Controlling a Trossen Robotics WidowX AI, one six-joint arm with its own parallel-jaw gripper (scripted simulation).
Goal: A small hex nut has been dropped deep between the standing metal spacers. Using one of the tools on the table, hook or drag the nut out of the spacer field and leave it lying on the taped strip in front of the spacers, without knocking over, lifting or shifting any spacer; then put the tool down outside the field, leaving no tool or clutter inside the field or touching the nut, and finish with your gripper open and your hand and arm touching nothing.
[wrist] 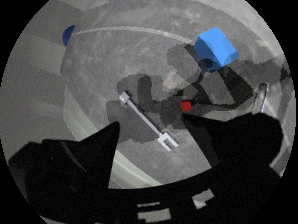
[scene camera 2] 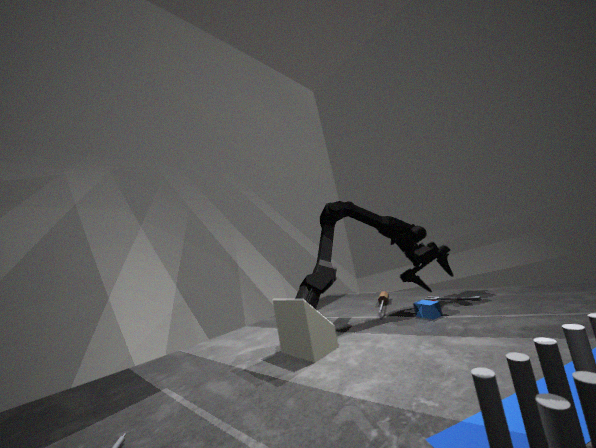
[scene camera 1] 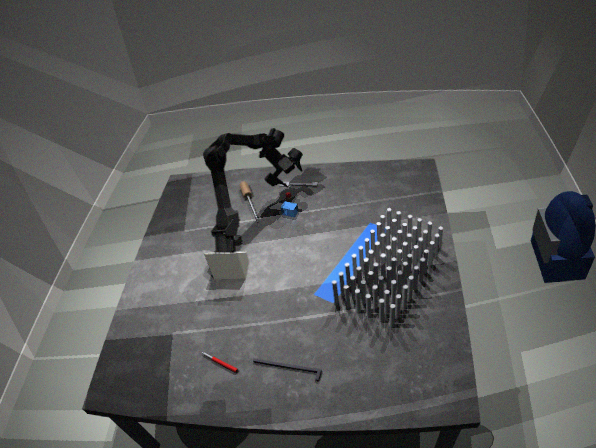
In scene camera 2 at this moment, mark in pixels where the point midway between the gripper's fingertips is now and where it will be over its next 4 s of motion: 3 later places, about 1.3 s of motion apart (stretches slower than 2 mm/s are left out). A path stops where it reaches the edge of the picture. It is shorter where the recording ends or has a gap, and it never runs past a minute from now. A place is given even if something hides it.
The gripper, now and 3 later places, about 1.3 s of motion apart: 442,284; 380,284; 384,300; 381,289
